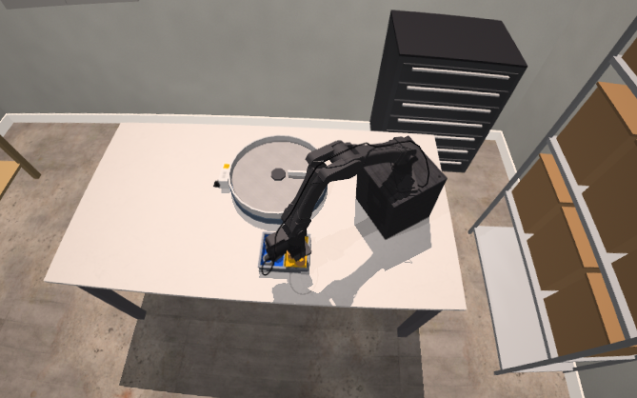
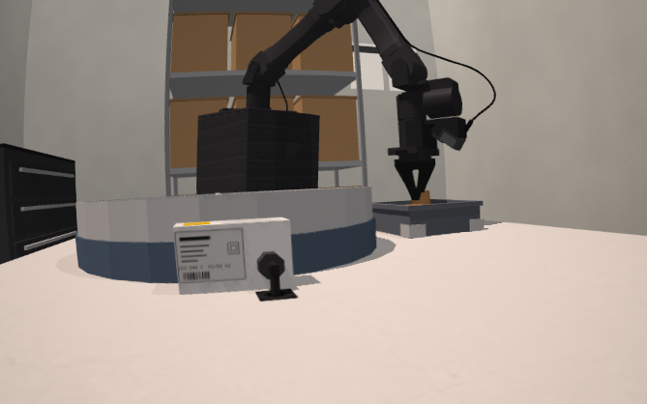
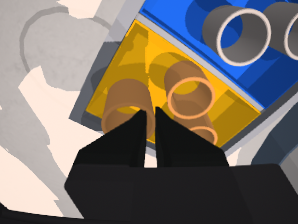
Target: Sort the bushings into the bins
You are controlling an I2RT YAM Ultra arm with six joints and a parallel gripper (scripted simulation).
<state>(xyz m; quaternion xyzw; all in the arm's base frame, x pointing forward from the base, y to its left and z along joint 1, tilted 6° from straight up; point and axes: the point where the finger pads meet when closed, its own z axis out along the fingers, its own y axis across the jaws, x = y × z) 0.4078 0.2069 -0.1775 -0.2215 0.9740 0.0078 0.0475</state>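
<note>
Now: hand 4 cm above the yellow bin and 2 cm to the left of it. Round my hand: blue bin 9 cm ahead, 4 cm below, 3 cm to the right; round grey turntable 38 cm to the right, 6 cm ahead, 1 cm below.
</note>
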